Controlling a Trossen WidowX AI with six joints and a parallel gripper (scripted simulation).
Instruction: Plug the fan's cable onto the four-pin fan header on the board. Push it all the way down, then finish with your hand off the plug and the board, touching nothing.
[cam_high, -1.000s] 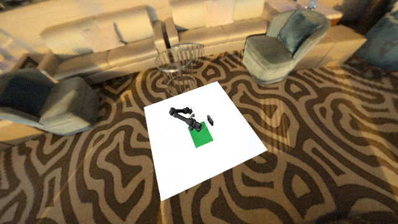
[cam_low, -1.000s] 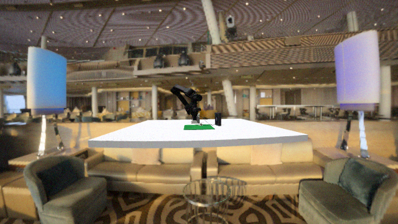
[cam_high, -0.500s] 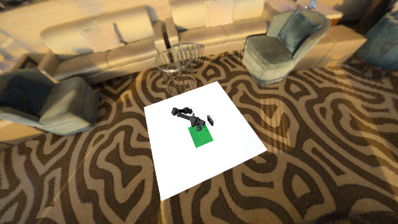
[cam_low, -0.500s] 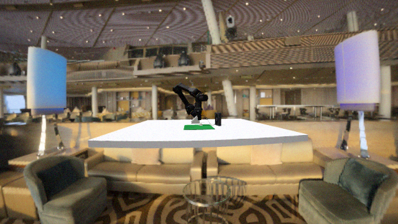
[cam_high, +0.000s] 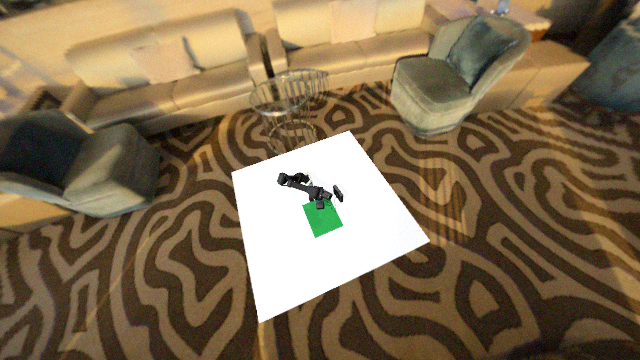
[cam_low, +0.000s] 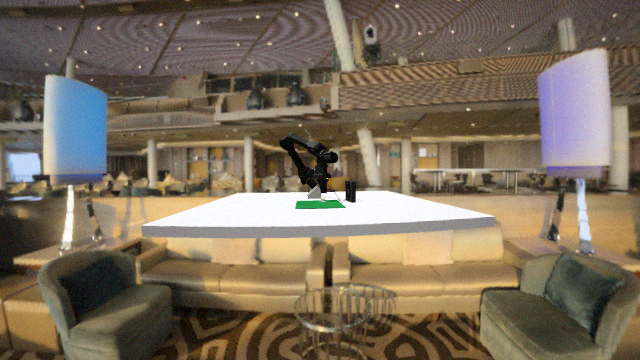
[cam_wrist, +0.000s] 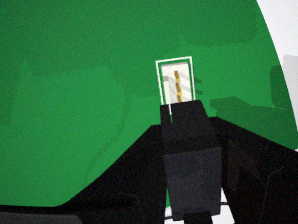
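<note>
Now: the four-pin fan header 6 cm below my gripper tip. Also, from my gripper tip: green board (8 cm ahead, 2 cm to the right, 8 cm below); then black fan plug (1 cm to the left, 1 cm above); then fan (2 cm behind, 16 cm to the left, 1 cm below).
</note>
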